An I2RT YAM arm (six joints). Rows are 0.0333 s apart.
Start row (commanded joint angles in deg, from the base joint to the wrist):
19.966 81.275 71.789 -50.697 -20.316 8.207
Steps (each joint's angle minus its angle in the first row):
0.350 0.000 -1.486 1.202 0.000 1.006
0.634 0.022 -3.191 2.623 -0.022 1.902
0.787 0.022 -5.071 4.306 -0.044 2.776
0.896 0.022 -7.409 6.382 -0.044 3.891
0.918 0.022 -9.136 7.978 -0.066 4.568
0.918 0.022 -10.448 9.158 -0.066 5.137
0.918 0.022 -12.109 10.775 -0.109 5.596
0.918 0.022 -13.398 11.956 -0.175 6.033
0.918 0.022 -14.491 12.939 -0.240 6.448
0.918 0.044 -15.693 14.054 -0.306 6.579
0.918 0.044 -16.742 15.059 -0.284 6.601
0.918 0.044 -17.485 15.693 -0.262 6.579
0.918 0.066 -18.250 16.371 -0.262 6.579
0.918 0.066 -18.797 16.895 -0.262 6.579
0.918 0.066 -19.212 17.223 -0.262 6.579
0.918 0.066 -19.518 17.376 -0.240 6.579
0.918 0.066 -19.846 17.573 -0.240 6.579
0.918 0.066 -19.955 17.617 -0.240 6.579
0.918 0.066 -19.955 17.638 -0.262 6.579
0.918 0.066 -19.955 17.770 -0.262 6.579
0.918 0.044 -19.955 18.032 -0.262 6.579
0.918 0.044 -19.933 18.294 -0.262 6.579
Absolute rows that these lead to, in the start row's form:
20.316 81.275 70.303 -49.495 -20.316 9.213
20.600 81.297 68.598 -48.074 -20.338 10.109
20.753 81.297 66.718 -46.391 -20.360 10.983
20.862 81.297 64.380 -44.315 -20.360 12.098
20.884 81.297 62.653 -42.719 -20.382 12.775
20.884 81.297 61.341 -41.539 -20.382 13.344
20.884 81.297 59.680 -39.922 -20.425 13.803
20.884 81.297 58.391 -38.741 -20.491 14.240
20.884 81.297 57.298 -37.758 -20.556 14.655
20.884 81.319 56.096 -36.643 -20.622 14.786
20.884 81.319 55.047 -35.638 -20.600 14.808
20.884 81.319 54.304 -35.004 -20.578 14.786
20.884 81.341 53.539 -34.326 -20.578 14.786
20.884 81.341 52.992 -33.802 -20.578 14.786
20.884 81.341 52.577 -33.474 -20.578 14.786
20.884 81.341 52.271 -33.321 -20.556 14.786
20.884 81.341 51.943 -33.124 -20.556 14.786
20.884 81.341 51.834 -33.080 -20.556 14.786
20.884 81.341 51.834 -33.059 -20.578 14.786
20.884 81.341 51.834 -32.927 -20.578 14.786
20.884 81.319 51.834 -32.665 -20.578 14.786
20.884 81.319 51.856 -32.403 -20.578 14.786

